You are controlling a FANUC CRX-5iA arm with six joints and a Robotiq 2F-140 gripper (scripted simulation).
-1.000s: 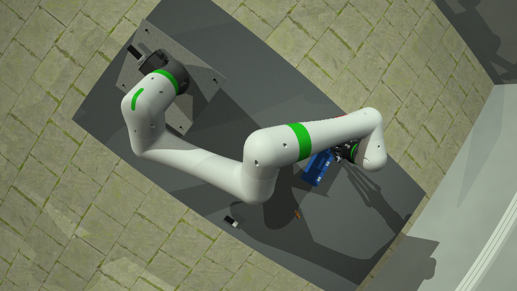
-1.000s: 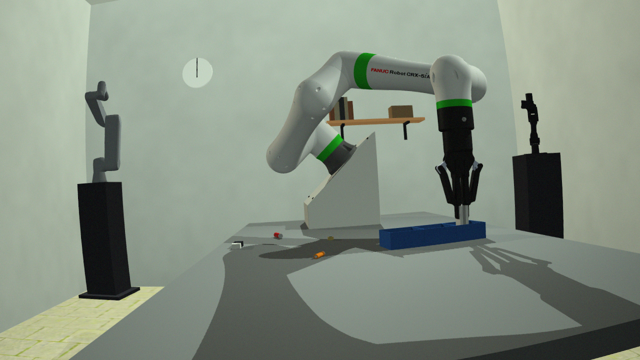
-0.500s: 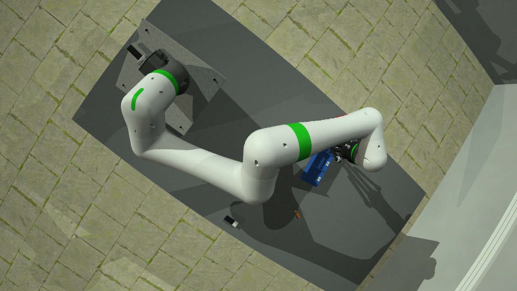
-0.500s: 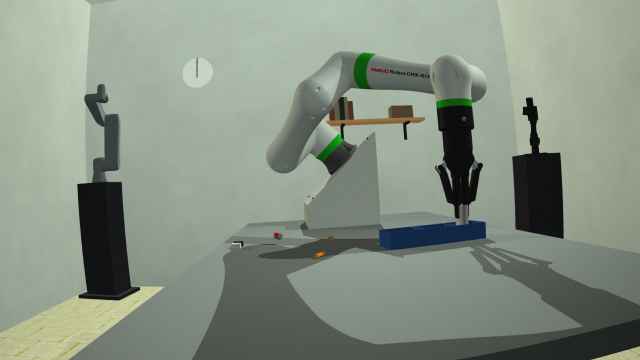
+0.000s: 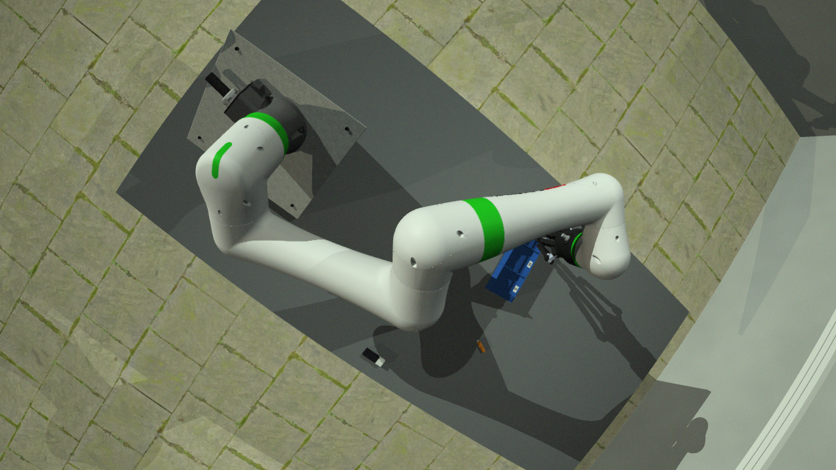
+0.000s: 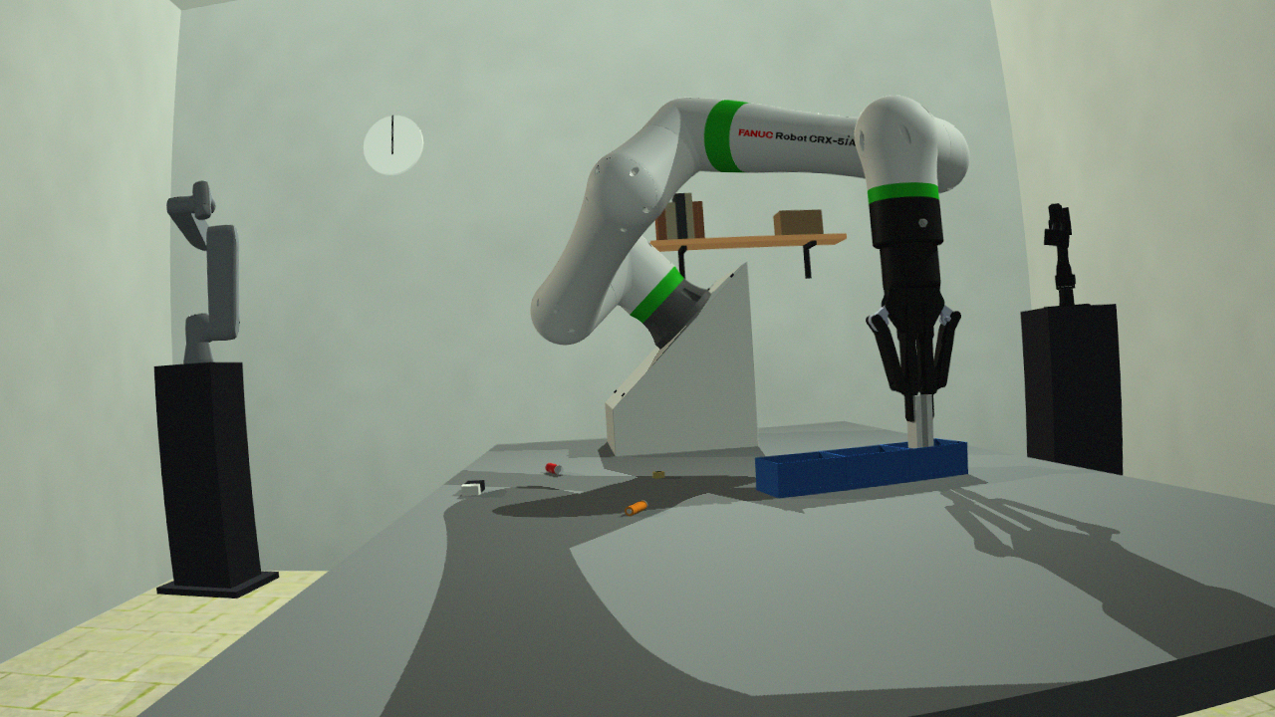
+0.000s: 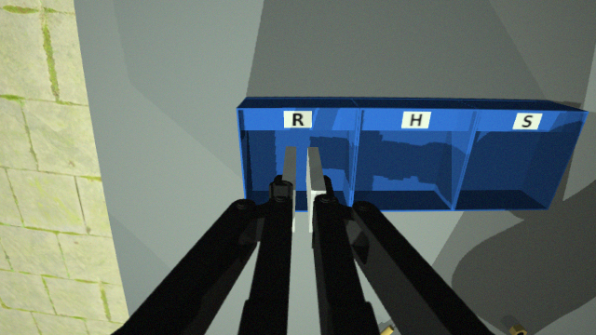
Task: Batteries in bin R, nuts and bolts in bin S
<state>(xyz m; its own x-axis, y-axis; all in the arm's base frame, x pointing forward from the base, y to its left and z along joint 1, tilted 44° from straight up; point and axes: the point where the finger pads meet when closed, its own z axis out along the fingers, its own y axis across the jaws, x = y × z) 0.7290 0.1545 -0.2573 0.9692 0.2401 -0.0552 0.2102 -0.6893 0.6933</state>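
Now: hand 180 mm past the brass nut, 340 mm to the left of it and 60 mm above it. Round my hand: orange battery 130 mm ahead, 350 mm to the right, 60 mm below; yellow bolt 220 mm behind, 160 mm to the right, 60 mm below; blue three-compartment bin 20 mm ahead, 80 mm to the right, 50 mm below.
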